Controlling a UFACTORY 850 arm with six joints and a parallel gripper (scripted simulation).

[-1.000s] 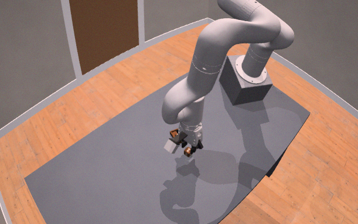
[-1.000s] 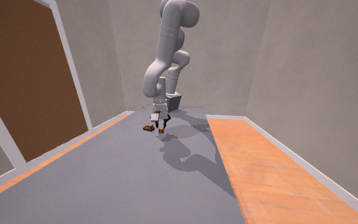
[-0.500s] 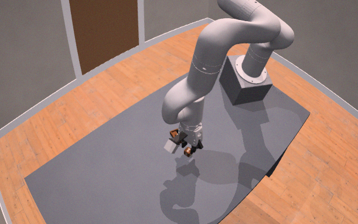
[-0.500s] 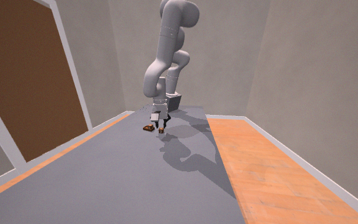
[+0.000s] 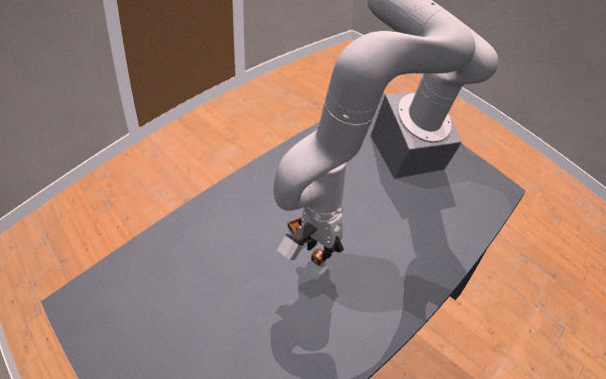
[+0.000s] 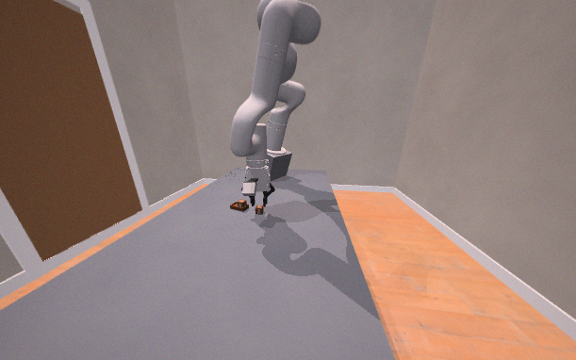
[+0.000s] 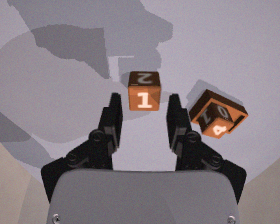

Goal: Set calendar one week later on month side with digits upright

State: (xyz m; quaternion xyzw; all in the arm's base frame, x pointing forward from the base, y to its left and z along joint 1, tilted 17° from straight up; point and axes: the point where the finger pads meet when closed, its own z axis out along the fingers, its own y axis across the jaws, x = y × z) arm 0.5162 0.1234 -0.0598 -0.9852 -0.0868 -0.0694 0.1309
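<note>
My gripper is now 40 mm above the number cube. Round my hand: brown wooden calendar tray (110 mm to the right, 50 mm below, 20 mm behind).
</note>
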